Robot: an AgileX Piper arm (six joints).
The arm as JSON. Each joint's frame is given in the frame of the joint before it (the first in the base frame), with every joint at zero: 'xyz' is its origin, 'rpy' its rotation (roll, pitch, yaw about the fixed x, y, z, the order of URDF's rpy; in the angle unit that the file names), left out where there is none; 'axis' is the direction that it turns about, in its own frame. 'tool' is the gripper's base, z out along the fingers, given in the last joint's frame.
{
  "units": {
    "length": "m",
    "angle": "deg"
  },
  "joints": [
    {
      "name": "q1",
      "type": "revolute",
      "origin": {
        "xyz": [
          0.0,
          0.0,
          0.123
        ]
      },
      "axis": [
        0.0,
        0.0,
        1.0
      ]
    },
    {
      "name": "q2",
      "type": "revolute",
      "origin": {
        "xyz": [
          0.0,
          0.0,
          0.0
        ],
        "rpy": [
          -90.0,
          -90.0,
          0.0
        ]
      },
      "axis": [
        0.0,
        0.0,
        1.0
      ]
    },
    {
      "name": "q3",
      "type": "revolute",
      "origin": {
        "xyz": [
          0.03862,
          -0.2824,
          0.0
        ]
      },
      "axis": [
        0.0,
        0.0,
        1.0
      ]
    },
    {
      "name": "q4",
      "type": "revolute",
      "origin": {
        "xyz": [
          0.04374,
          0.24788,
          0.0
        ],
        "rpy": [
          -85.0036,
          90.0,
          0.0
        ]
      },
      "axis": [
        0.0,
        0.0,
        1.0
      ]
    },
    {
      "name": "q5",
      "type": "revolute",
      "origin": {
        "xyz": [
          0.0,
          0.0,
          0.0
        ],
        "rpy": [
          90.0,
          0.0,
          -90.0
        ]
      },
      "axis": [
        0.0,
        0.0,
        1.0
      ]
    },
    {
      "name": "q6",
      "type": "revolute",
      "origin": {
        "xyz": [
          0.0,
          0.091,
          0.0
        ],
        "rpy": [
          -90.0,
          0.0,
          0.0
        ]
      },
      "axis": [
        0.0,
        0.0,
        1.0
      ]
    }
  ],
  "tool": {
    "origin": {
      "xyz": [
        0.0,
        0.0,
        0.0
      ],
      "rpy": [
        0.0,
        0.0,
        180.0
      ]
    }
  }
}
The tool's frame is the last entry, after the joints.
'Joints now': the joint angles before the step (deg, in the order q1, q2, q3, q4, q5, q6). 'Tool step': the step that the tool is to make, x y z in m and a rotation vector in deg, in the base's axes. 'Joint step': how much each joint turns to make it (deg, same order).
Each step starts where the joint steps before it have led.
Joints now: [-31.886 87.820 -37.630 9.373 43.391 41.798]
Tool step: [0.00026 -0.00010 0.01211 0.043 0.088 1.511]
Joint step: [0.000 -1.693 -1.629 -0.518 3.549 -0.752]
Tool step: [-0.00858 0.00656 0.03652 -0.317 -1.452 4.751]
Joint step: [-0.001 -6.965 -2.735 -0.235 8.823 -3.568]
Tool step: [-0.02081 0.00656 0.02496 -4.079 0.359 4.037]
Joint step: [0.001 -7.358 -0.002 -4.422 5.670 -1.381]
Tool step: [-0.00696 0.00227 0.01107 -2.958 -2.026 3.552]
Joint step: [0.000 -3.424 0.003 -1.265 0.305 -3.055]
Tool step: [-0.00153 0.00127 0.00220 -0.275 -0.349 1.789]
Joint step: [-0.001 -0.702 -0.002 0.185 0.349 -1.855]
